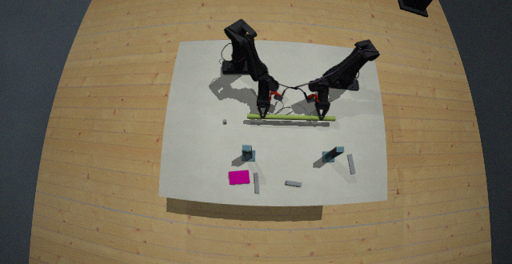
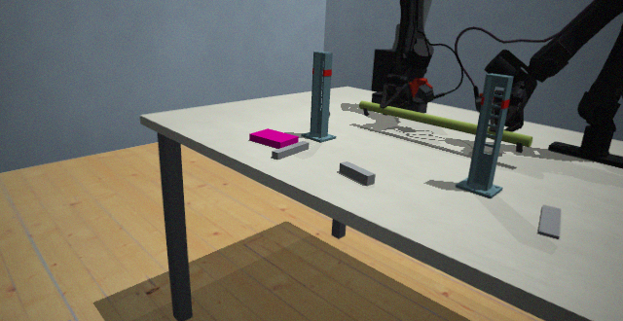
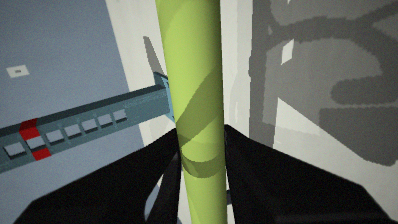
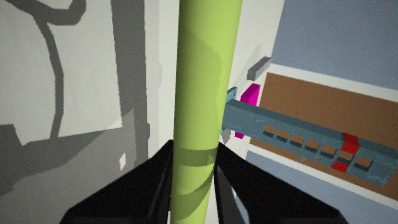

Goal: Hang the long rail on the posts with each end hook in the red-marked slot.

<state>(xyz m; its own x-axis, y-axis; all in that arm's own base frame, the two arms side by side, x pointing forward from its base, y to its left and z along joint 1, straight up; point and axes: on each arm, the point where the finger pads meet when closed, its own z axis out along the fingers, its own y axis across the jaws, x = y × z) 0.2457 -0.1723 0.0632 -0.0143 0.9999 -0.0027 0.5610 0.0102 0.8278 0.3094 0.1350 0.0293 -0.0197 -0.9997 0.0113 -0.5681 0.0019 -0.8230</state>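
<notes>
Now: left hand 15 cm to the left of the green rail, 2 cm short of it and 2 cm above it. From my left hand the other things lie so: magenta block (38 cm to the right, 36 cm ahead, 6 cm below).
Right now my right hand is 15 cm to the right of the green rail, 1 cm past it and 1 cm above it. From my right hand the other things lie so: magenta block (32 cm ahead, 8 cm to the right, 5 cm below).
</notes>
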